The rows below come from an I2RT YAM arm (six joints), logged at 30 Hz.
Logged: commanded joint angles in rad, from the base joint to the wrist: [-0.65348 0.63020 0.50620 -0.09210 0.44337 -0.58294]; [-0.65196 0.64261 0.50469 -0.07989 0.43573 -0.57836]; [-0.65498 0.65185 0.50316 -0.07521 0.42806 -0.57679]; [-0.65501 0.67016 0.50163 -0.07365 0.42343 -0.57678]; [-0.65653 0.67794 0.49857 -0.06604 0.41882 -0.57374]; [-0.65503 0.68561 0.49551 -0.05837 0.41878 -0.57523]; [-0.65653 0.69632 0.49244 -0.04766 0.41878 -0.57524]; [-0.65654 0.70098 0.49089 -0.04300 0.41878 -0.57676]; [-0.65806 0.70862 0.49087 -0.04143 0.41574 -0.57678]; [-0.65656 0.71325 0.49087 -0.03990 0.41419 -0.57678]
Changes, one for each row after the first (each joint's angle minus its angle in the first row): [0.00152 0.01241 -0.00151 0.01221 -0.00764 0.00458]; [-0.00150 0.02165 -0.00304 0.01689 -0.01531 0.00615]; [-0.00153 0.03996 -0.00457 0.01845 -0.01994 0.00616]; [-0.00305 0.04774 -0.00763 0.02606 -0.02455 0.00920]; [-0.00155 0.05541 -0.01069 0.03373 -0.02459 0.00771]; [-0.00305 0.06612 -0.01376 0.04444 -0.02459 0.00770]; [-0.00306 0.07078 -0.01531 0.04910 -0.02459 0.00618]; [-0.00458 0.07842 -0.01533 0.05067 -0.02763 0.00616]; [-0.00308 0.08305 -0.01533 0.05220 -0.02918 0.00616]
